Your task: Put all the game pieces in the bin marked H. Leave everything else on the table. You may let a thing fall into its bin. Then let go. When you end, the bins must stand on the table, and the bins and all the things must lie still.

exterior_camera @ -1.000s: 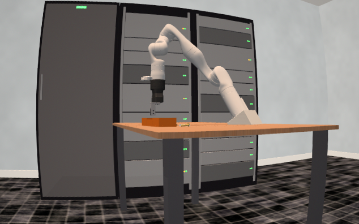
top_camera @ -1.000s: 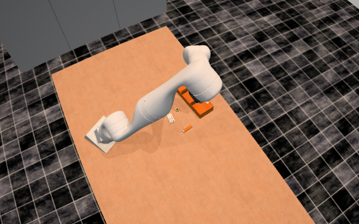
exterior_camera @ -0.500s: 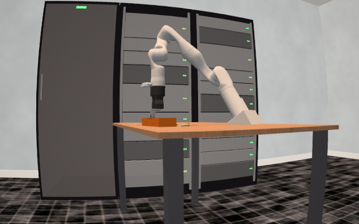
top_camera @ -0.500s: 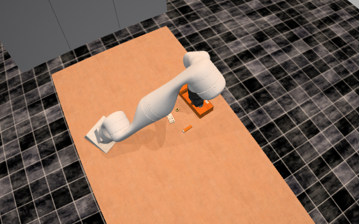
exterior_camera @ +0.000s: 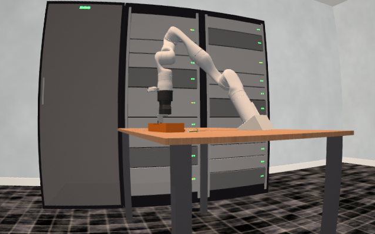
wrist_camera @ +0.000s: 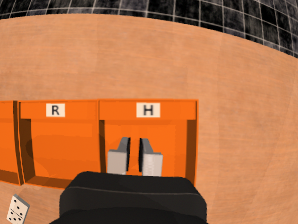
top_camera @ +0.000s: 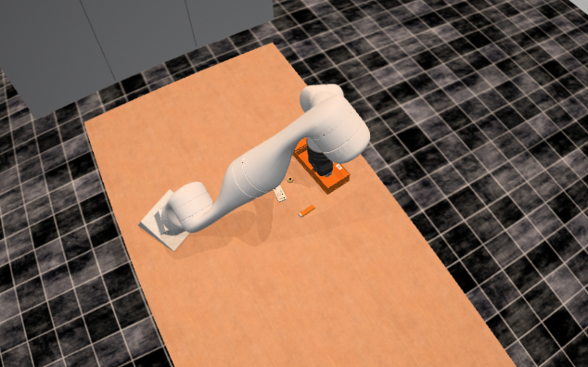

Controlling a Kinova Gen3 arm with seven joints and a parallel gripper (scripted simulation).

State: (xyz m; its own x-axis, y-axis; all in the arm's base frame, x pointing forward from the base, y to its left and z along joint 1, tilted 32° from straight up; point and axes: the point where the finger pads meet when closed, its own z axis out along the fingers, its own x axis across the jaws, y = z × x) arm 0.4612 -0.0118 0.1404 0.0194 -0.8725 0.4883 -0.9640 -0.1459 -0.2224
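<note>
Now: the bin H 7 cm to the left of my hand and 2 cm below it. From my hand the other things lie so: nut: 10 cm behind, 4 cm to the left, 3 cm below; then orange battery: 12 cm behind, 8 cm to the right, 3 cm below; then white spotted game piece: 16 cm behind, 3 cm below, 2 cm to the left.
</note>
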